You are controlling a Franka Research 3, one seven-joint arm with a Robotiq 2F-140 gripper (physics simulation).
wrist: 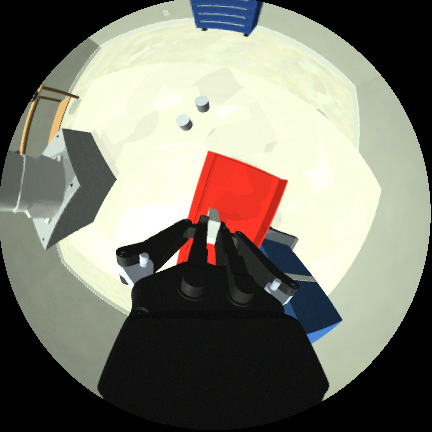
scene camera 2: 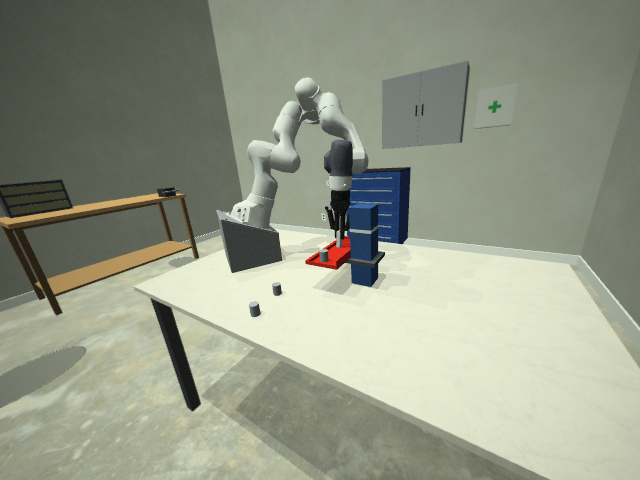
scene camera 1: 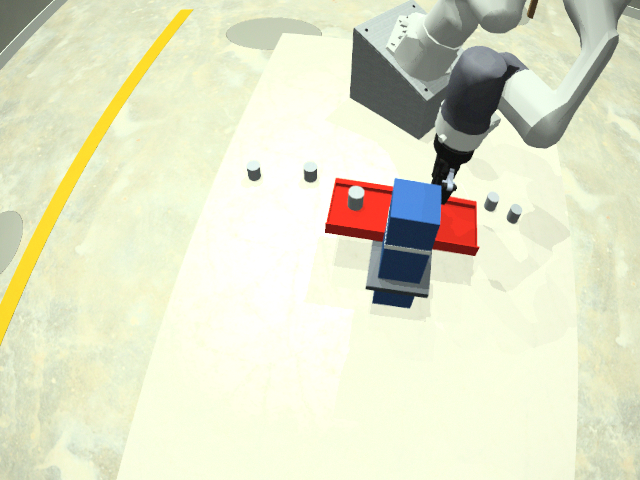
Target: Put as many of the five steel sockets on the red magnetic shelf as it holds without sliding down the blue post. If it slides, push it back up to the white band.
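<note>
The red shelf [scene camera 1: 460,227] [scene camera 2: 336,256] [wrist: 245,187] is at the blue post [scene camera 1: 410,232] [scene camera 2: 363,245] [wrist: 317,305]. Its grey collar [scene camera 1: 373,279] [scene camera 2: 374,259] [wrist: 285,237] sits below the white band [scene camera 1: 408,248] [scene camera 2: 363,230] [wrist: 303,277], above the table. One steel socket [scene camera 1: 355,198] [scene camera 2: 324,255] stands upright on the shelf's left part in scene camera 1. Two sockets [scene camera 1: 253,171] [scene camera 2: 254,309], [scene camera 1: 310,172] [scene camera 2: 277,289] stand left of the shelf, two [scene camera 1: 491,202] [wrist: 184,122], [scene camera 1: 513,213] [wrist: 202,104] right. My gripper [scene camera 1: 445,199] [scene camera 2: 339,241] [wrist: 210,216] is shut and empty, its tips over the shelf behind the post; contact is unclear.
The grey robot base [scene camera 1: 382,77] [scene camera 2: 253,250] [wrist: 90,180] stands on the table [scene camera 1: 232,387] [scene camera 2: 439,335] behind the shelf. The post rises close beside the gripper. A wooden workbench [scene camera 2: 103,205] and a blue drawer cabinet [scene camera 2: 395,206] [wrist: 225,15] stand away from the table.
</note>
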